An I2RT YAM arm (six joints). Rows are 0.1 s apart.
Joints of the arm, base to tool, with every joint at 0 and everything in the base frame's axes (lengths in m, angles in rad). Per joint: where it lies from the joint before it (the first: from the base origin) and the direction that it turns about. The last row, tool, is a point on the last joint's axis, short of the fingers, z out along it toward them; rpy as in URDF.
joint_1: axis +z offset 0 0 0.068
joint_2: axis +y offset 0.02 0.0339 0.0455
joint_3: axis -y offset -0.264 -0.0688 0
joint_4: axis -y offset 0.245 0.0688 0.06
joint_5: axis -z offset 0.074 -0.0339 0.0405
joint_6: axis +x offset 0.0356 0 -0.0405
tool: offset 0 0 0 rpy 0 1.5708 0
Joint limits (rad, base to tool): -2.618..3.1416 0..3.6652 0..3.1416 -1.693..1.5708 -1.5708..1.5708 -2.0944..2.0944
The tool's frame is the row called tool.
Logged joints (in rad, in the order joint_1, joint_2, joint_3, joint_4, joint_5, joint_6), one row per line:
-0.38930 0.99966 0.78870 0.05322 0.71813 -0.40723
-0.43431 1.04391 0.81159 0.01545 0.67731 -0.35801
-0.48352 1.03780 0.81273 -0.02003 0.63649 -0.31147
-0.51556 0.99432 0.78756 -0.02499 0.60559 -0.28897
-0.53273 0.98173 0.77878 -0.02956 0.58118 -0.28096
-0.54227 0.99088 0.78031 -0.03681 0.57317 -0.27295
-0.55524 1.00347 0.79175 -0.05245 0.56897 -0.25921
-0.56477 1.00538 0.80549 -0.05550 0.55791 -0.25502
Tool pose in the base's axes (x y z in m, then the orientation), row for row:
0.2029 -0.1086 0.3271 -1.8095 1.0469 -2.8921
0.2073 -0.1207 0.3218 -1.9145 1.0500 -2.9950
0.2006 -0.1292 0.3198 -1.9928 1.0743 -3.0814
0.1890 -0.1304 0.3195 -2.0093 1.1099 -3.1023
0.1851 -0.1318 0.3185 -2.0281 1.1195 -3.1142
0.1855 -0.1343 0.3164 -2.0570 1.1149 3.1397
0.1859 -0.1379 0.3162 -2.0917 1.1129 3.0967
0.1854 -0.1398 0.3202 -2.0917 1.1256 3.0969
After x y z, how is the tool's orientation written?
As angles about the fixed x, y, z axes (roll, pitch, yaw), in radians.
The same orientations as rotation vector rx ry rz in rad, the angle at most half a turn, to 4 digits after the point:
0.5466 1.7605 -1.1885
0.5848 1.8008 -1.1569
0.6353 1.8087 -1.1251
0.6628 1.7841 -1.1036
0.6673 1.7826 -1.0884
0.6760 1.7944 -1.0826
0.6959 1.8038 -1.0786
0.7008 1.7927 -1.0723

